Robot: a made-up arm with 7 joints.
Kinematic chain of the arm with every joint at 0, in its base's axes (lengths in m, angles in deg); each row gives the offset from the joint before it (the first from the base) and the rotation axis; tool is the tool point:
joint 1: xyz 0 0.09 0.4 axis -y
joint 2: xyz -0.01 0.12 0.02 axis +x
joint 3: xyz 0 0.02 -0.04 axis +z
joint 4: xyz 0 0.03 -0.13 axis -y
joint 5: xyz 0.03 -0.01 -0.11 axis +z
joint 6: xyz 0.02 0 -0.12 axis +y
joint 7: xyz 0 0.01 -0.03 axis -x
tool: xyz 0 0 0.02
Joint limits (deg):
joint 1: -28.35..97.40
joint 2: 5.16..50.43
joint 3: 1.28..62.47
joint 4: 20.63..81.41
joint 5: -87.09..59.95
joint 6: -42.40..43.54
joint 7: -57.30..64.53
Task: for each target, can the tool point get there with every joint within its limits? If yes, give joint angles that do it. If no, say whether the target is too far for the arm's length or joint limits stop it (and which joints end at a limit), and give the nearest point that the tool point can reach.
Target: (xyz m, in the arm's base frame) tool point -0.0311 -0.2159 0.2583
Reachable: no: joint limits stop it (at a limit: joint 1, joint 2, joint 3, joint 4, joint 6, joint 7) | nearest point 0.1353 0.2376 0.1528 | short by 0.494 m
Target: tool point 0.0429 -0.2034 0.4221
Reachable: no: joint limits stop it (at a limit: joint 2, joint 3, joint 4, joint 5, joint 6, joint 7) | nearest point 0.2427 0.2359 0.5250 | short by 0.493 m
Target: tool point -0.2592 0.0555 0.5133
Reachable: no: joint limits stop it (at a limit: joint 1, joint 2, joint 4, joint 6, joint 7) | nearest point -0.0436 0.3777 0.6275 | short by 0.404 m
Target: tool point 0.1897 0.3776 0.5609
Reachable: yes | joints 67.11 28.06 13.93 75.80 -73.62 36.01 -27.36
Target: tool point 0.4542 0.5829 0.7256
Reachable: no: too far | nearest point 0.2770 0.4401 0.5674 | short by 0.277 m
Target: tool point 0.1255 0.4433 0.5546
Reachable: yes | joints 64.94 34.10 26.84 75.03 -6.76 31.52 1.29
